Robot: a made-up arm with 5 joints.
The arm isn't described. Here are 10 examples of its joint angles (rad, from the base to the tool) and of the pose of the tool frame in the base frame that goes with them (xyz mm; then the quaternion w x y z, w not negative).
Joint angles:
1: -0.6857 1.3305 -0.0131 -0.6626 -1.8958
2: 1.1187 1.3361 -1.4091 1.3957 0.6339
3: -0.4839 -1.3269 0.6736 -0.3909 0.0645
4: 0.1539 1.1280 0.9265 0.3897 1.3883
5: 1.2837 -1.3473 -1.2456 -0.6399 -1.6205
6: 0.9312 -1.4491 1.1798 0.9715 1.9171
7: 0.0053 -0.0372 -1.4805 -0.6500 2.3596
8: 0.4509 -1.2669 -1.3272 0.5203 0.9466
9: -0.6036 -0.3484 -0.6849 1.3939 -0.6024
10: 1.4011 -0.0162 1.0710 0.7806 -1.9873
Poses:
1: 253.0 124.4 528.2 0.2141 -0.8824 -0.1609 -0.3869
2: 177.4 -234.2 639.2 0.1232 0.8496 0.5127 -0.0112
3: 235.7 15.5 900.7 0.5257 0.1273 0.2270 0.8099
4: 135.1 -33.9 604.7 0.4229 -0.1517 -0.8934 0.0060
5: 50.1 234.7 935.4 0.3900 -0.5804 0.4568 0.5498
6: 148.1 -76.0 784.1 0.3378 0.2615 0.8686 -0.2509
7: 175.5 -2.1 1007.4 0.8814 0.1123 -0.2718 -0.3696
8: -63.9 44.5 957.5 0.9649 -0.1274 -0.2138 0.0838
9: 269.0 72.3 880.9 0.1032 0.5812 0.5819 0.5594
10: 131.2 -34.6 686.0 0.0624 -0.6093 0.7819 0.1163
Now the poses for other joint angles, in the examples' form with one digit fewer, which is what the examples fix.
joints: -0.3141 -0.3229 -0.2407 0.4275 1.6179
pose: 331 40 918 0.747 -0.118 0.647 0.100
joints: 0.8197 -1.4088 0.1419 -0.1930 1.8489
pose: 76 13 973 0.852 0.015 0.053 -0.521
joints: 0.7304 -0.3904 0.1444 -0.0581 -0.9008
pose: 264 -148 832 0.519 0.592 -0.018 0.616
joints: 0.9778 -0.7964 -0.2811 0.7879 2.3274
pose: 163 -82 975 0.519 0.066 0.594 -0.611
